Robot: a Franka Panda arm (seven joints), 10 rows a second.
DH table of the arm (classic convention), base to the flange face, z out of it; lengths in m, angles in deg. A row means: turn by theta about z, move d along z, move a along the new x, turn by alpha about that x. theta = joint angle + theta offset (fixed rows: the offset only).
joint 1: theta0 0  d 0.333  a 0  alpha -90
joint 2: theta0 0  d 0  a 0  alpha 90
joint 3: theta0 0  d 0.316  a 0.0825  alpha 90
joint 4: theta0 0  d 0  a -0.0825  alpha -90
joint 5: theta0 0  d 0.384  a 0  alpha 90
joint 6: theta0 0  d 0  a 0.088  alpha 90
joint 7: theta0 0  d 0.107  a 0  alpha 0
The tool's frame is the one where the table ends.
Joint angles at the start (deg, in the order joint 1, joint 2, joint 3, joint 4, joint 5, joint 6, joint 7):
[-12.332, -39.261, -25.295, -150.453, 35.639, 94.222, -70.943]
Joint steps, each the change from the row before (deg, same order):
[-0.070, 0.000, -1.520, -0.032, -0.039, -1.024, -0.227]
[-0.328, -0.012, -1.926, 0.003, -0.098, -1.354, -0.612]
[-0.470, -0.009, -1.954, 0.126, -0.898, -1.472, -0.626]
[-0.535, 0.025, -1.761, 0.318, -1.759, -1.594, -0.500]
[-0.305, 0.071, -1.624, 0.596, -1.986, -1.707, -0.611]
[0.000, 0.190, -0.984, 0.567, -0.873, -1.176, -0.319]
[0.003, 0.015, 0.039, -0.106, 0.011, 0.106, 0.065]
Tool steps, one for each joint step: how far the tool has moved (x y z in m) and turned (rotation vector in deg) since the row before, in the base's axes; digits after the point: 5 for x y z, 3 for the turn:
[-0.00505, -0.00584, -0.00197, 1.439, 0.065, -0.338]
[-0.00730, -0.00837, -0.00226, 1.733, -0.229, -0.434]
[-0.00883, -0.00958, -0.00264, 1.109, 0.005, -0.223]
[-0.00965, -0.00968, -0.00263, 0.320, 0.451, 0.162]
[-0.00897, -0.00892, -0.00129, -0.023, 0.403, 0.615]
[-0.00433, -0.00503, 0.00026, 0.255, 0.194, 0.414]
[0.00019, 0.00043, -0.00071, 0.004, 0.107, -0.044]

